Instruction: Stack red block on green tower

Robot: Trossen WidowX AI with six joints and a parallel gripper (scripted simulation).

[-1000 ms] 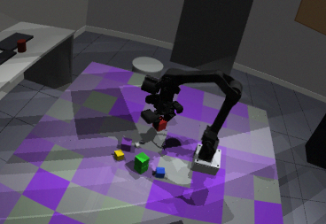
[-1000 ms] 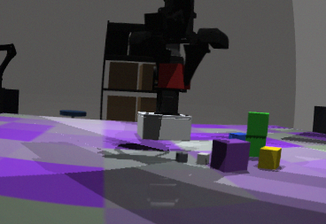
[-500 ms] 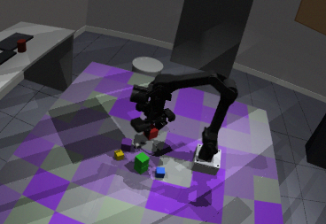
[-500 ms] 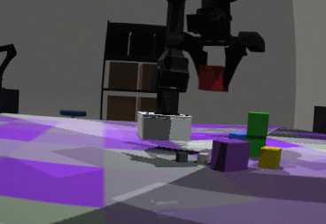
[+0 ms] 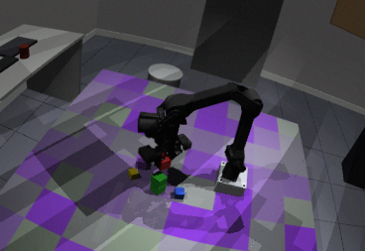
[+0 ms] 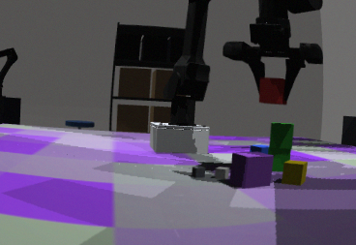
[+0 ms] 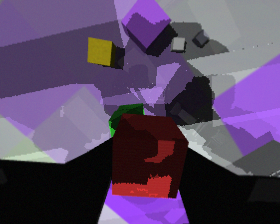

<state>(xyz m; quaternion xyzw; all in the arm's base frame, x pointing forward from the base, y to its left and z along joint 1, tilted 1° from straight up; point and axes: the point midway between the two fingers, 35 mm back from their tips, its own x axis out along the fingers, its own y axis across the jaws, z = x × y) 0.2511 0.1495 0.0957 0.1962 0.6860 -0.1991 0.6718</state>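
Right now the blue cube is 9 cm behind my gripper tip, 1 cm to the left of it and 11 cm below it. From my gripper tip the other things lie so: yellow cube 10 cm ahead, 1 cm to the left, 11 cm below; purple cube 10 cm ahead, 6 cm to the right, 10 cm below; red block 2 cm above.
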